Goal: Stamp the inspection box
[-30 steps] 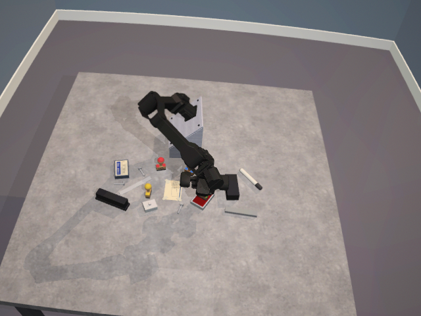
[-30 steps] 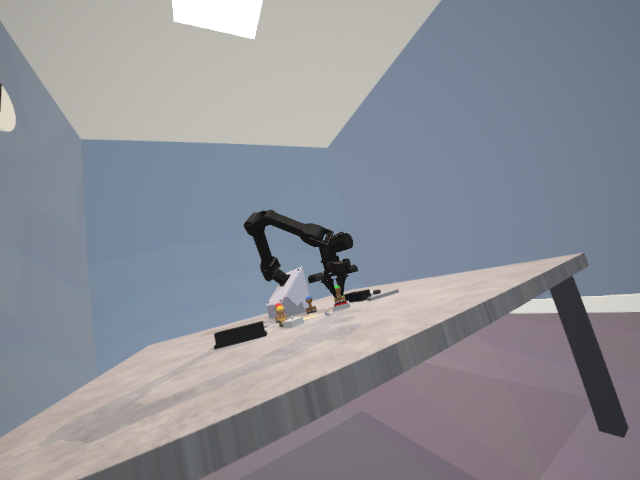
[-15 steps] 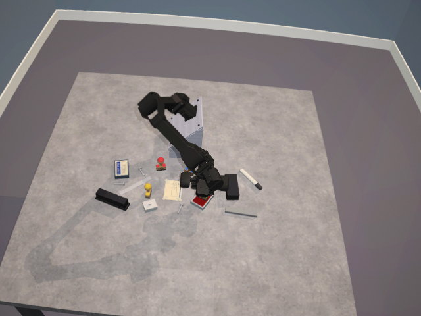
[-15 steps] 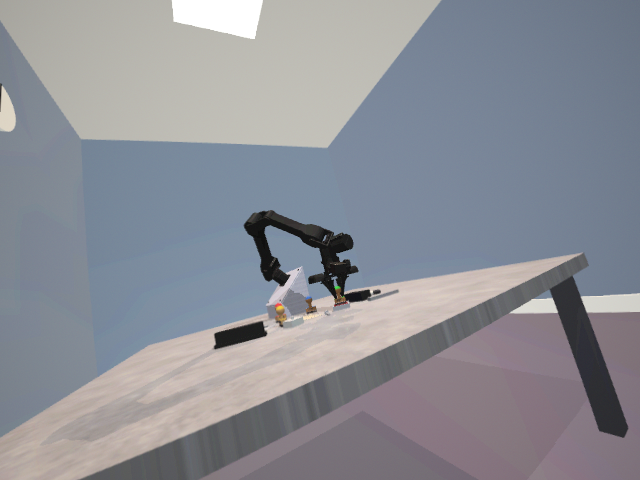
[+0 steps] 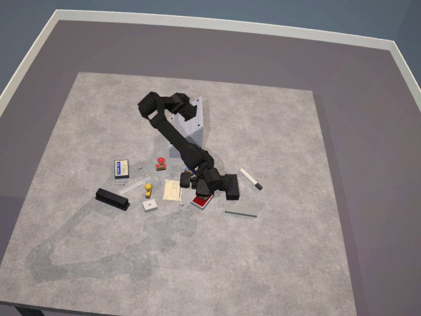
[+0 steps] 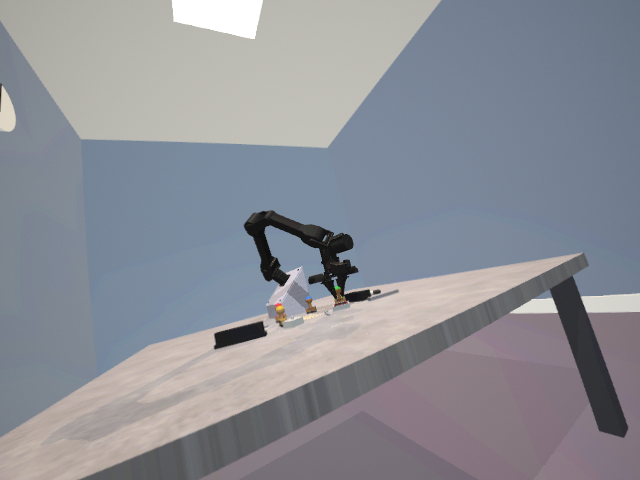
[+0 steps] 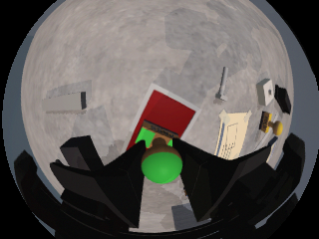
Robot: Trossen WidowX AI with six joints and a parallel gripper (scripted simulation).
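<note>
Now: gripper tip right at the green-knobbed stamp. Round my gripper tip: cream card: 120 mm to the right, 40 mm below, 30 mm behind; black box: 120 mm to the left, 60 mm behind, 20 mm below; red ink pad: 30 mm below.
</note>
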